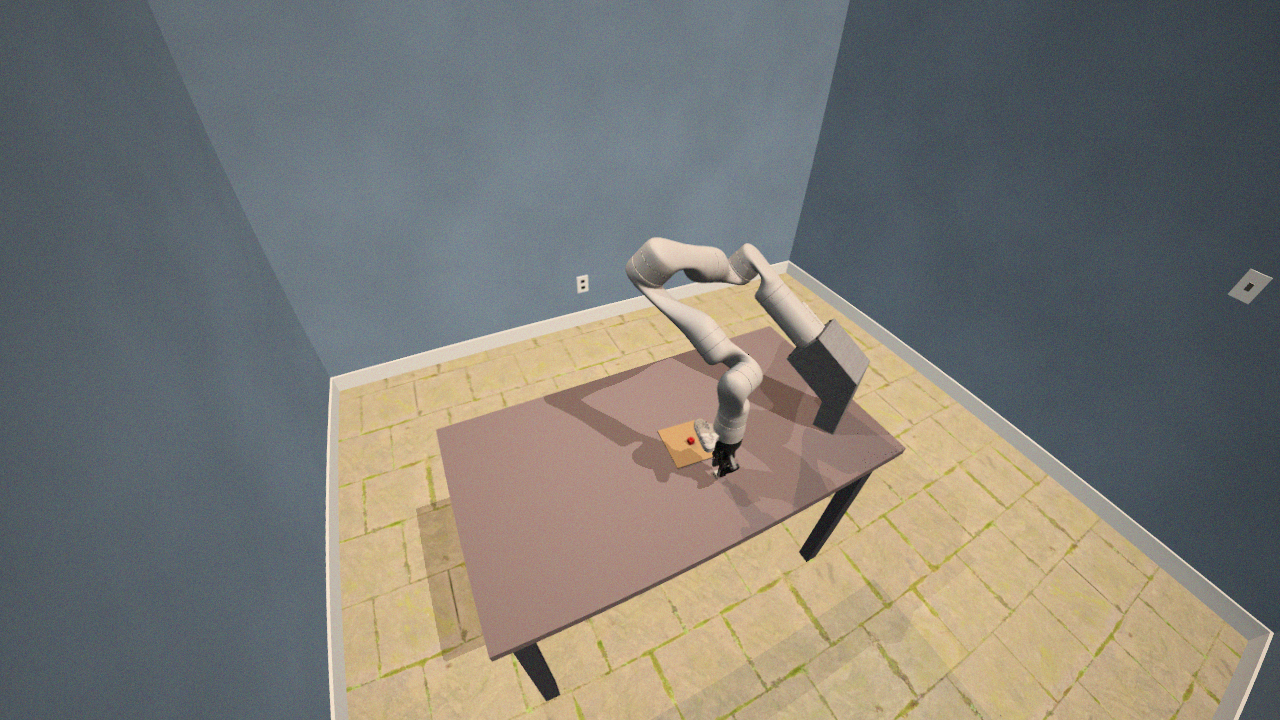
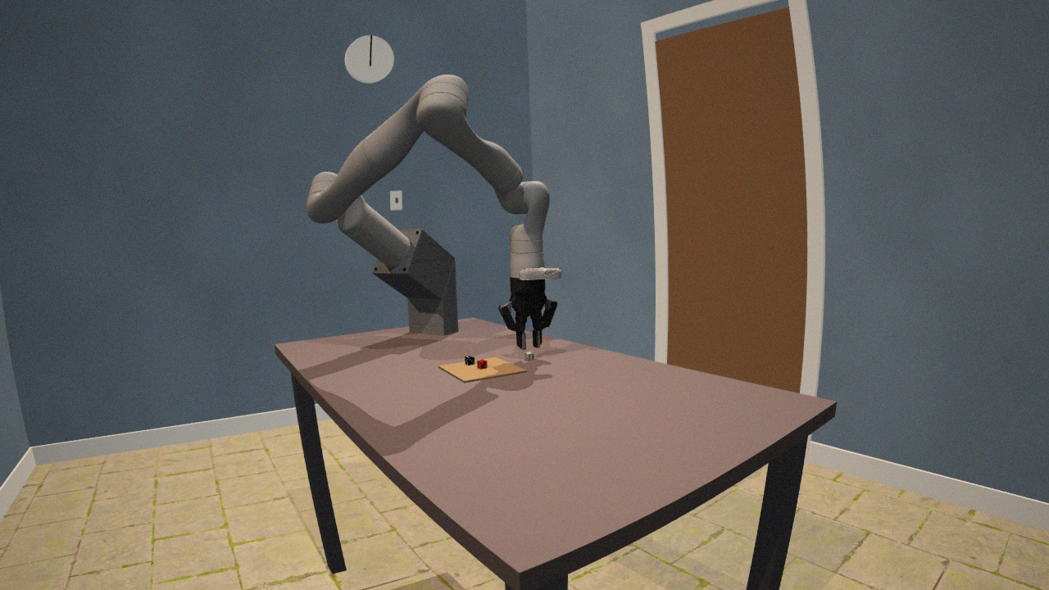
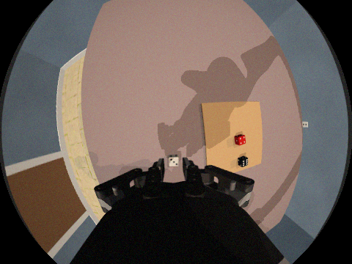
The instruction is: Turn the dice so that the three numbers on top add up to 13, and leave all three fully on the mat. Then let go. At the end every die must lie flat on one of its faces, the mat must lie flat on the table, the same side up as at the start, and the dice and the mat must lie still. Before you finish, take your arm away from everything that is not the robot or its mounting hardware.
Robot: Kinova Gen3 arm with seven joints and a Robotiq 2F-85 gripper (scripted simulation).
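Right now my hand is 30 mm past the red die, 120 mm to the left of it and 30 mm above it. Round my hand: tan mat 30 mm behind, 130 mm to the right, 40 mm below.
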